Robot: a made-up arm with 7 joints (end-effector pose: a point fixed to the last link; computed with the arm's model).
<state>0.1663 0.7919 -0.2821 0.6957 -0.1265 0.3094 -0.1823</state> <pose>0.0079 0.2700 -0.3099 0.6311 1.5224 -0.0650</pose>
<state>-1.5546 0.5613 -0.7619 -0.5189 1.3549 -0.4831 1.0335</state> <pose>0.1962 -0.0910 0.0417 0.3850 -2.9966 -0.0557</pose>
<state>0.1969 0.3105 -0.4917 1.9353 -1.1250 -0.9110 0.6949</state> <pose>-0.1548 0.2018 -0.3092 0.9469 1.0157 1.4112</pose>
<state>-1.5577 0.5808 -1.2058 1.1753 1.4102 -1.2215 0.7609</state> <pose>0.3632 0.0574 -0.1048 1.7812 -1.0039 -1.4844</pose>
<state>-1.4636 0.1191 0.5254 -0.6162 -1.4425 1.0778 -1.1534</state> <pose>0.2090 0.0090 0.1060 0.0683 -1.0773 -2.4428</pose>
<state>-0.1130 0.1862 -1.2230 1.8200 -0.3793 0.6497 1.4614</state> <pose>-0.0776 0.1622 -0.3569 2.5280 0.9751 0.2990</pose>
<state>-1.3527 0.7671 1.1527 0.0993 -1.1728 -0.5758 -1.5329</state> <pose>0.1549 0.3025 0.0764 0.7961 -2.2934 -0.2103</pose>
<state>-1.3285 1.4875 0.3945 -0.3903 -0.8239 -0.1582 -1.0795</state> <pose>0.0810 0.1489 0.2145 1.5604 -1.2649 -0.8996</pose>
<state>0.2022 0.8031 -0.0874 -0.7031 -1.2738 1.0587 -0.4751</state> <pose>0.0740 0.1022 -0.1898 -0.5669 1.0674 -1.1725</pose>
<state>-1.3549 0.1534 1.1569 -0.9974 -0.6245 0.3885 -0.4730</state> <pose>0.1397 0.1385 0.0531 -0.0727 -1.8377 -0.0313</pose>
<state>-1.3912 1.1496 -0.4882 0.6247 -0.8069 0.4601 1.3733</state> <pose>0.3422 0.2156 0.0552 0.3062 -0.1818 1.5451</pose>
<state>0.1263 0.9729 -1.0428 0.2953 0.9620 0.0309 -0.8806</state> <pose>-0.0177 0.1788 -0.3146 1.4557 1.4258 -2.1132</pose>
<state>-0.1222 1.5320 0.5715 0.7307 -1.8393 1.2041 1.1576</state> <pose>0.1593 0.3450 -0.0001 -0.2984 1.0326 1.3263</pose>
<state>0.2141 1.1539 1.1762 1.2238 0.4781 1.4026 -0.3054</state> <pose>-0.0958 0.3820 -0.0949 -0.4060 1.9454 1.7054</pose>
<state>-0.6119 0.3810 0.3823 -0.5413 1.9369 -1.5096 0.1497</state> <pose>0.2222 0.0770 -0.1007 2.4603 -1.2642 -0.6624</pose>
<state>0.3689 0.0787 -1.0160 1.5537 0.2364 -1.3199 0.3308</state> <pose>-0.1836 -0.0054 -0.3188 -0.0331 0.7741 -0.8637</pose>
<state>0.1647 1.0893 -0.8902 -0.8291 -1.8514 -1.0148 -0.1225</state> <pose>0.0675 0.1104 -0.1665 -1.3384 0.1701 -0.0613</pose>
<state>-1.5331 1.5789 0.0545 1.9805 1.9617 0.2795 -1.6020</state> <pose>0.1074 0.4124 0.0360 -0.0502 2.2906 -0.0461</pose>
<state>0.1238 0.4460 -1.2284 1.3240 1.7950 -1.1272 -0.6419</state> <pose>-0.1676 0.1476 -0.3223 -0.1042 -0.3756 2.5168</pose>
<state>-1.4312 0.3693 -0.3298 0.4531 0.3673 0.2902 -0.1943</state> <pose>0.3777 -0.0174 0.0316 0.9417 -0.4020 -0.2437</pose>
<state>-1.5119 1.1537 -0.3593 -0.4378 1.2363 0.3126 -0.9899</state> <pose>0.2045 0.0679 0.1638 2.1584 -0.3429 0.5839</pose>
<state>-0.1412 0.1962 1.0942 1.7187 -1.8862 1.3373 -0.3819</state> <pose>0.0180 0.0961 -0.3616 -2.9231 -0.2755 0.5907</pose>
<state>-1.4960 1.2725 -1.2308 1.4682 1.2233 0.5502 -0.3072</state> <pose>0.2600 0.3444 0.0571 2.3719 1.6761 0.9561</pose>
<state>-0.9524 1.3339 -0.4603 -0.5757 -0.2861 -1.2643 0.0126</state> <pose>0.1526 0.0904 0.0329 0.5280 -1.8587 -1.3348</pose>
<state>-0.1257 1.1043 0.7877 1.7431 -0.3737 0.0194 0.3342</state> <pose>-0.0229 0.3927 -0.1874 0.1124 0.9670 1.7855</pose>
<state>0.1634 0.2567 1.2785 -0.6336 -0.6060 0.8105 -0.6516</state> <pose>0.0165 0.2495 -0.1264 -0.0932 0.1031 0.2435</pose>
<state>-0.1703 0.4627 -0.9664 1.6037 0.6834 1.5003 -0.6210</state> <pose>-0.0006 0.2399 -0.2907 -1.4579 -2.4114 -0.4462</pose>
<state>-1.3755 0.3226 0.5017 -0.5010 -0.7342 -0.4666 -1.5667</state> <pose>0.1888 0.1089 0.1102 1.1342 -2.1432 -1.0290</pose>
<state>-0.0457 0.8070 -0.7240 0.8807 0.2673 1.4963 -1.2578</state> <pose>0.0017 0.2842 -0.2731 -0.0045 2.7967 0.2740</pose>
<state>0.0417 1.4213 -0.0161 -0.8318 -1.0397 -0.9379 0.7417</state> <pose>0.1244 0.1320 -0.0043 -0.4552 -0.7250 -0.1756</pose>
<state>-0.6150 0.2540 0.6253 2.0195 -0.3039 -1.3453 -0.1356</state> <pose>0.1376 0.1347 -0.3311 -0.1060 0.2262 0.6672</pose>
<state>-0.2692 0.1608 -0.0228 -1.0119 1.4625 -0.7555 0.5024</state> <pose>0.1182 0.0020 -0.0839 1.2483 -1.9235 0.3211</pose>
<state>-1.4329 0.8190 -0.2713 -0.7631 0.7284 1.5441 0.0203</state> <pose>0.2119 0.0830 0.1170 0.6219 -0.6550 0.8957</pose>
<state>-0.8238 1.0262 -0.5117 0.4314 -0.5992 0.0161 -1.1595</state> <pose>0.3136 0.1925 -0.1075 0.4386 0.4005 -1.2356</pose>
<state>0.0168 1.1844 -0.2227 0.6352 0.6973 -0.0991 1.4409</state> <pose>0.1186 0.3320 -0.1986 1.9947 -0.5487 0.4935</pose>
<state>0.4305 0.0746 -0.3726 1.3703 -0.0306 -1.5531 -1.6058</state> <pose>-0.1359 0.0350 -0.3233 -0.4518 0.3486 -1.7954</pose>
